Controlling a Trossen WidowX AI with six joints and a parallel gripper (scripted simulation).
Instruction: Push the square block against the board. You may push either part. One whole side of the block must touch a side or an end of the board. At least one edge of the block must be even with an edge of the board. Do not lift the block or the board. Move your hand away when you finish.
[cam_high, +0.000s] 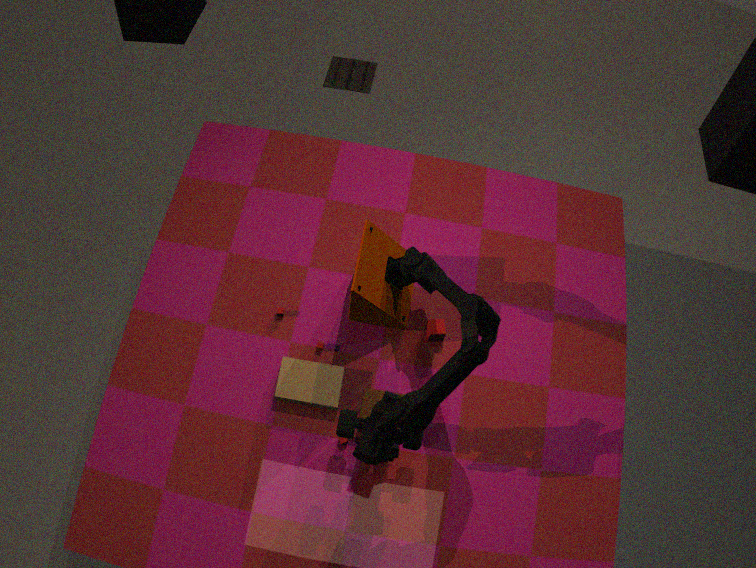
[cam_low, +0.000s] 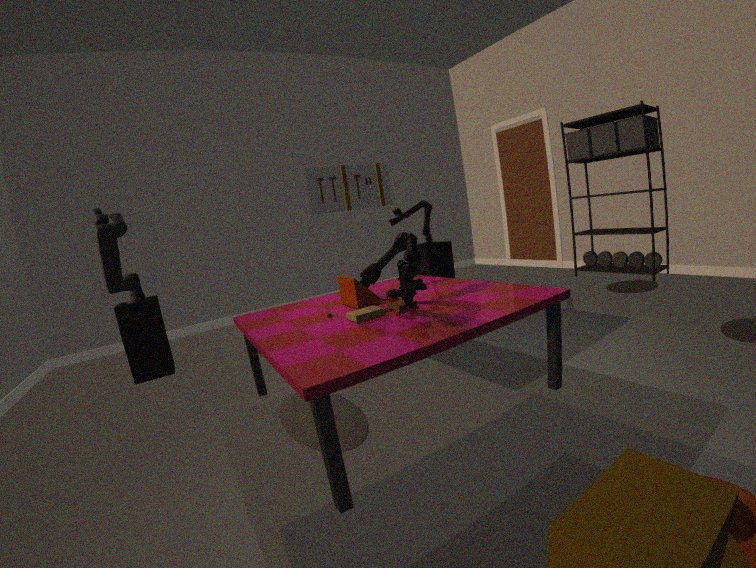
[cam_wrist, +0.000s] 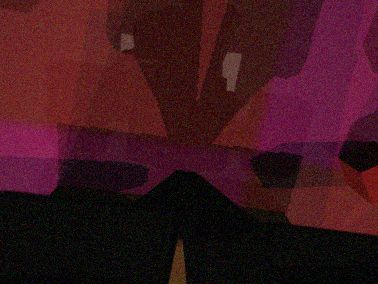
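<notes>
The brown square block is 70 mm behind my gripper tip and 10 mm above it. From my gripper tip the other things lie so: small red cube (300 mm behind, 100 mm to the left, 10 mm above); pale tan board (180 mm to the right, 110 mm behind, 10 mm above).
</notes>
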